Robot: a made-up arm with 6 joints.
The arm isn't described. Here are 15 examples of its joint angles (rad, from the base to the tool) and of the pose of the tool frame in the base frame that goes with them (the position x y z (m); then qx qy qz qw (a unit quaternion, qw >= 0)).
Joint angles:
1: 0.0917 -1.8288 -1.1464 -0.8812 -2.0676 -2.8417
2: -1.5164 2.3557 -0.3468 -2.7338 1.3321 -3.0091
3: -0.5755 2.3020 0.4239 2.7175 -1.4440 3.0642
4: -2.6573 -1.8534 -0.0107 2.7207 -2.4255 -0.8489
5: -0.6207 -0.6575 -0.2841 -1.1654 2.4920 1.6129
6: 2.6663 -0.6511 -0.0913 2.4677 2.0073 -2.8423
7: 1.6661 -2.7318 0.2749 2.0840 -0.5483 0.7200
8: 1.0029 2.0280 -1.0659 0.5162 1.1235 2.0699
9: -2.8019 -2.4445 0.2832 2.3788 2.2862 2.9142
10: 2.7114 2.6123 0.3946 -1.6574 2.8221 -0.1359
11: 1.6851 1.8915 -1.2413 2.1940 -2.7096 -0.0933
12: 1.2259 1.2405 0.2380 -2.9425 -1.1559 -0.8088
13: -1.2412 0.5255 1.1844 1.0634 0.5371 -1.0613
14: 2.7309 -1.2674 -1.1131 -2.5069 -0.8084 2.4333
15: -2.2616 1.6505 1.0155 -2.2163 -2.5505 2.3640
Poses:
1: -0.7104 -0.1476 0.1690 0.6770 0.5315 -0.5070 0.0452
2: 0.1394 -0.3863 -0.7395 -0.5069 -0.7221 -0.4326 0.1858
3: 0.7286 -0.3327 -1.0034 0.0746 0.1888 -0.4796 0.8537
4: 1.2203 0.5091 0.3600 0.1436 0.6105 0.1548 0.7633
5: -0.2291 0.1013 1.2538 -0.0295 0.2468 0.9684 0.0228
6: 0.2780 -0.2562 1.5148 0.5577 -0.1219 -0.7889 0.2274
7: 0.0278 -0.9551 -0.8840 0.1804 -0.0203 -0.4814 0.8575
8: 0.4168 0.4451 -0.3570 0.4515 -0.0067 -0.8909 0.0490
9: 1.1887 0.3213 -0.5500 -0.2073 0.1624 -0.8794 0.3967
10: -0.1993 0.0792 -1.0691 0.1063 -0.5902 0.5801 0.5511
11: -0.1498 0.6453 -0.2300 0.6731 0.5920 0.1805 0.4049
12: 0.3391 1.3173 0.2287 -0.6976 -0.6258 0.1706 0.3045
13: 0.2314 -0.8698 1.6566 -0.3142 -0.3090 -0.3281 0.8355
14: 0.5613 -0.3576 0.6044 -0.3729 0.0625 -0.9239 0.0594
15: -0.8963 -1.2058 -0.2029 -0.3728 -0.4012 -0.1337 0.8260
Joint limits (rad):
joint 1: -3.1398..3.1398
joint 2: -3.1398..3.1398
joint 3: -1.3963..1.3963
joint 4: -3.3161..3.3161
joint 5: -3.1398..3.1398
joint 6: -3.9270..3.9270
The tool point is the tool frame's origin. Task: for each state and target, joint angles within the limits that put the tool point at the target. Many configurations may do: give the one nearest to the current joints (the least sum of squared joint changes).
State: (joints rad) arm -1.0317 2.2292 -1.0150 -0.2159 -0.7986 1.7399
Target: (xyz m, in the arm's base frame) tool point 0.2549 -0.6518 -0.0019
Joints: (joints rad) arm -1.0203 1.7868 -1.2778 -0.2817 -0.7986 1.7399
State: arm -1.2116 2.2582 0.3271 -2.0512 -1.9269 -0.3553
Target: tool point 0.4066 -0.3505 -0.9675
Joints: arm -0.8386 2.3623 0.3436 -2.1278 -1.9269 -0.3553
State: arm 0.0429 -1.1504 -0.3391 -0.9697 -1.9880 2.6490
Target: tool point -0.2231 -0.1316 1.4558
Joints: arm 0.2001 -0.5992 0.0869 -0.8538 -1.9880 2.6490
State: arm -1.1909 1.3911 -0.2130 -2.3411 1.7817 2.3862
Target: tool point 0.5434 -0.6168 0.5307
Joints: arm -0.9506 0.8921 -0.6970 -2.2784 1.7817 2.3862
